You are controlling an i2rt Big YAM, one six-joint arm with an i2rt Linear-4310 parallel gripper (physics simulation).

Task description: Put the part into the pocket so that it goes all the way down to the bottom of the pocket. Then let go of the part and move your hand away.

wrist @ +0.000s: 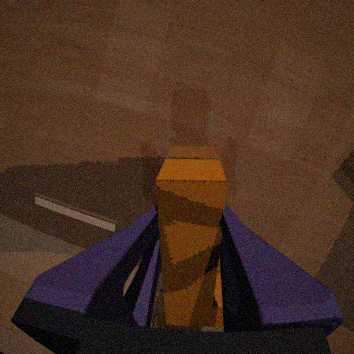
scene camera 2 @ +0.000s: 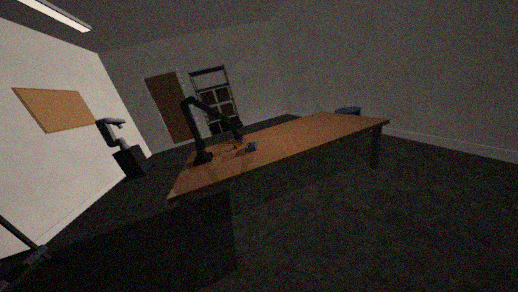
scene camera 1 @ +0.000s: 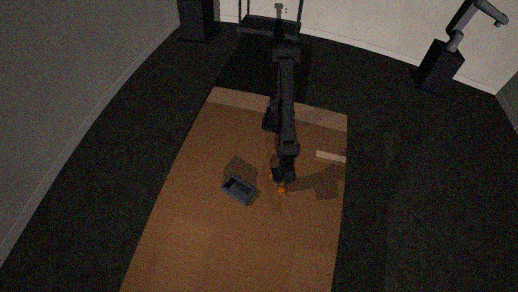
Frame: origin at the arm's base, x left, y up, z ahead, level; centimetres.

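Where they show: gripper, fingertip midpoint: [wrist: 191,211] [scene camera 2: 241,143] [scene camera 1: 280,186]; arm's base, link origin: [scene camera 2: 203,157] [scene camera 1: 278,119].
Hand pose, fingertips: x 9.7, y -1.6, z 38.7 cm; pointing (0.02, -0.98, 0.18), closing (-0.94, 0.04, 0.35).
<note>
Things, the pixels of their top centre, and the offset from my fingertips. Level surfaces: height alone.
- orange L-shaped part, top centre: [wrist: 216,274] [scene camera 1: 277,179] [scene camera 2: 239,143] dx -2.3, dy +1.9, dz -2.2 cm
- grey-blue block with the pocket, top centre: [scene camera 1: 238,187] [scene camera 2: 251,144] dx -18.4, dy +2.4, dz +7.2 cm
- wooden table, surface height: dy -1.3 cm
The orange L-shaped part [scene camera 1: 281,188] [scene camera 2: 240,146] [wrist: 192,192] is between the fingers of my gripper [scene camera 1: 281,183] [wrist: 191,211]. The gripper is shut on it, with purple fingers against both sides of the long bar. The bar's far end sticks out past the fingertips in the wrist view, and the short foot is mostly hidden. I cannot tell whether the part touches the table. The grey-blue block with the pocket [scene camera 1: 233,195] [scene camera 2: 251,146] sits to the left of the gripper in scene camera 1, apart from the part. Its pocket shows dark.
The wooden table [scene camera 1: 200,240] [scene camera 2: 310,127] carries the block and the arm's base. A pale strip [scene camera 1: 330,156] [wrist: 75,214] lies near the table's right edge in scene camera 1. A second arm on a dark pedestal [scene camera 1: 440,65] [scene camera 2: 131,161] stands off the table.
</note>
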